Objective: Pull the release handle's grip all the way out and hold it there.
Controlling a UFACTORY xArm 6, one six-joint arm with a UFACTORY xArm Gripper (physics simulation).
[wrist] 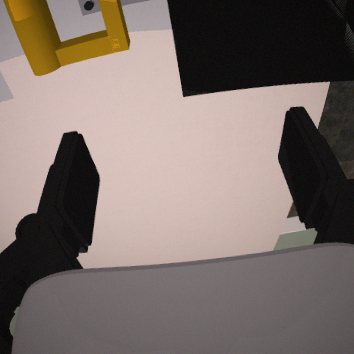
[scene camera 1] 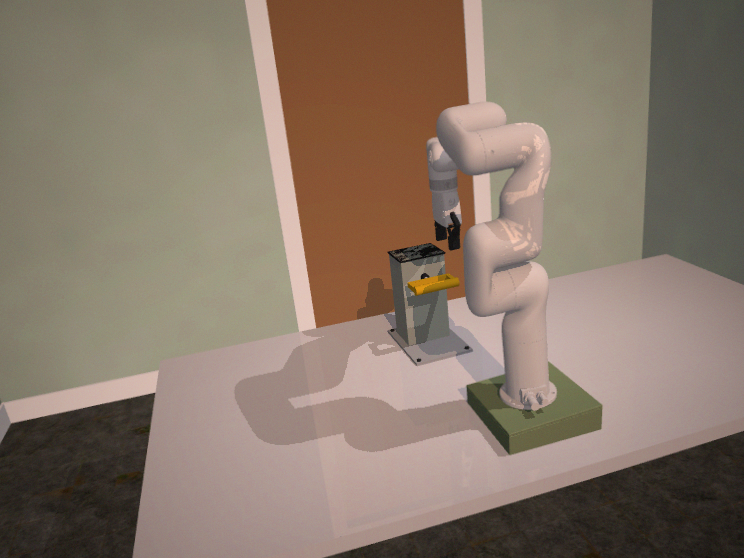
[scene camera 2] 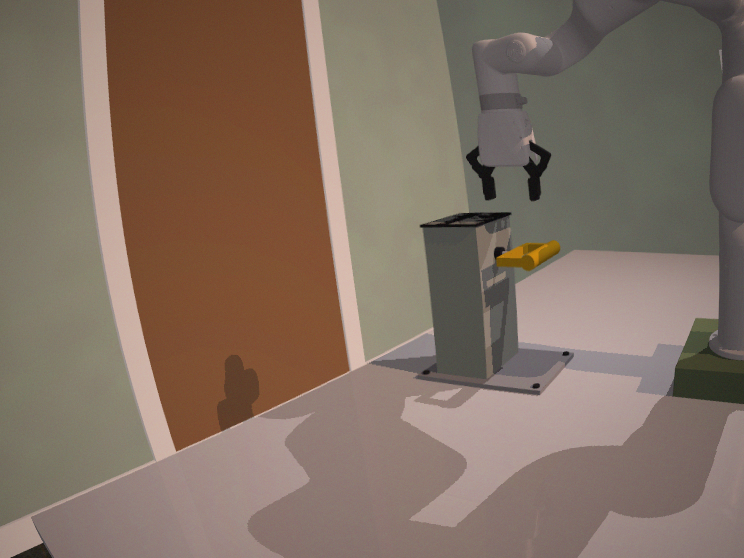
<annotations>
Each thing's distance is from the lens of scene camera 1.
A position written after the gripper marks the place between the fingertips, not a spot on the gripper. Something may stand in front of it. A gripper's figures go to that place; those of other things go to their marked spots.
gripper (scene camera 1: 447,244): 168 cm
bolted base plate (scene camera 1: 446,347): 172 cm
</annotations>
